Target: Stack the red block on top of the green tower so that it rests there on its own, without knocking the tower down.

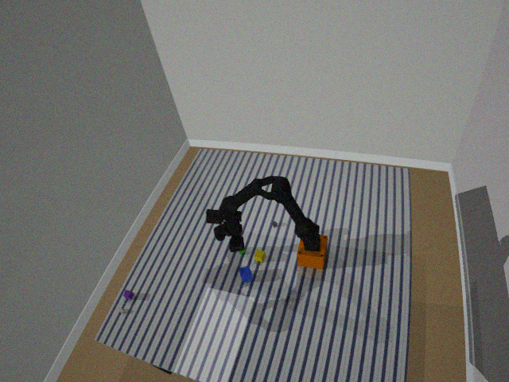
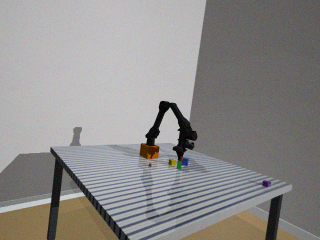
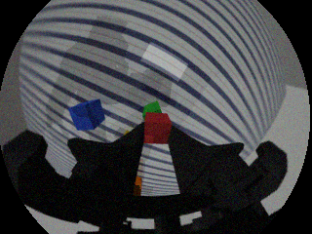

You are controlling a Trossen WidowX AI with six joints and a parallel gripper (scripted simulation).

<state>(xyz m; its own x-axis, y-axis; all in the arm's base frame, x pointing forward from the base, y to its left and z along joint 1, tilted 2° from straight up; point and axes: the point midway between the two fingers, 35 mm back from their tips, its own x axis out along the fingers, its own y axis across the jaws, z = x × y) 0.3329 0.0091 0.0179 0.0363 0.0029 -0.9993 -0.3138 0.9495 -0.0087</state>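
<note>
Now: the yellow block 100 mm behind my gripper tip, 50 mm below it and 20 mm to the left of it. Round my gripper tip: blue block (130 mm to the left, 60 mm behind, 50 mm below); red block (right at my gripper tip); small grey block (170 mm to the right, 130 mm behind, 60 mm below).
</note>
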